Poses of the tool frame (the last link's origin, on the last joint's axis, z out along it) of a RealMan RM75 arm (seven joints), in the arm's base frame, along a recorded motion.
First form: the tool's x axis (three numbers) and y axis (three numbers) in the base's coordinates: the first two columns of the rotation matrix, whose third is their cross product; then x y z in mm.
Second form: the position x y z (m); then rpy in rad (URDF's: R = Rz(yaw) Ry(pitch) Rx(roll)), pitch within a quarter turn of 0, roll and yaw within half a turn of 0. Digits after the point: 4 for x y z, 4 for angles.
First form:
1: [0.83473 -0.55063 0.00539 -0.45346 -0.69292 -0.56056 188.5 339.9 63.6]
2: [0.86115 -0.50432 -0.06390 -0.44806 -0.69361 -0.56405 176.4 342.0 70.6]
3: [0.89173 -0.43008 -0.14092 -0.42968 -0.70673 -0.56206 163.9 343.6 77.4]
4: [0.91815 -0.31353 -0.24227 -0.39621 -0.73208 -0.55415 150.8 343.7 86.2]
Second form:
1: [0.1885 0.3399 0.0636 -2.5465 -0.0054 -0.5831]
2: [0.1764 0.3420 0.0706 -2.5409 0.0639 -0.5298]
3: [0.1639 0.3436 0.0774 -2.5379 0.1414 -0.4494]
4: [0.1508 0.3437 0.0862 -2.5337 0.2447 -0.3291]
